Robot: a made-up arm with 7 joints.
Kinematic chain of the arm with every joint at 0, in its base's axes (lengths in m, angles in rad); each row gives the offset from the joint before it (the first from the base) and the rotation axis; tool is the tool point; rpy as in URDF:
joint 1: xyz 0 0 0 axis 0.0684 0.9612 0.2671
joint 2: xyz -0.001 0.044 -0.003 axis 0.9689 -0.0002 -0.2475
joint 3: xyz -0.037 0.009 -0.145 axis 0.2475 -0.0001 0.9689
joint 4: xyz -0.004 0 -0.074 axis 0.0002 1 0
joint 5: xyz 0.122 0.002 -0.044 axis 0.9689 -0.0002 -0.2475
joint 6: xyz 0.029 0 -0.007 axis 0.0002 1 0
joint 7: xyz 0.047 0 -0.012 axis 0.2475 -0.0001 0.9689
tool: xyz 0 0 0 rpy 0 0.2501 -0.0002
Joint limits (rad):
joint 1: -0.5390..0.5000
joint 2: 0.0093..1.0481
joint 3: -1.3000..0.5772
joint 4: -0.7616..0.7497
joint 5: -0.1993..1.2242
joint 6: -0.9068..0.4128
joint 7: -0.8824..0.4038
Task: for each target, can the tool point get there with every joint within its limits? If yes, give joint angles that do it. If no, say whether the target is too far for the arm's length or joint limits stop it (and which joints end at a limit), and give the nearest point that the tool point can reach.
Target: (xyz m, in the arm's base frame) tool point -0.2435 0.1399 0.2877
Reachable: no: joint limits stop it (at a limit: joint 1, joint 2, joint 3, joint 4, joint 5, joint 6) | nearest point 0.1139 0.1374 0.0652 | short by 0.421 m
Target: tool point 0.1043 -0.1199 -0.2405
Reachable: yes | joints -0.3672 0.1351 -1.1001 0.1034 0.2878 -0.6631 0.2766
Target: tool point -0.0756 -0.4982 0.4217
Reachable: no: too far | nearest point 0.0488 -0.1165 -0.0734 | short by 0.637 m
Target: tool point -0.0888 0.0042 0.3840
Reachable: no: joint limits stop it (at a limit: joint 1, joint 2, joint 3, joint 4, joint 5) | nearest point 0.1190 0.1379 0.0692 | short by 0.400 m
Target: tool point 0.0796 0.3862 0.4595
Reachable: no: too far | nearest point 0.1815 0.2245 0.0816 | short by 0.424 m
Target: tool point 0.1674 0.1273 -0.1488
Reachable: yes | joints -0.0509 0.3118 0.2377 -0.4453 0.4778 -0.4028 -0.6280
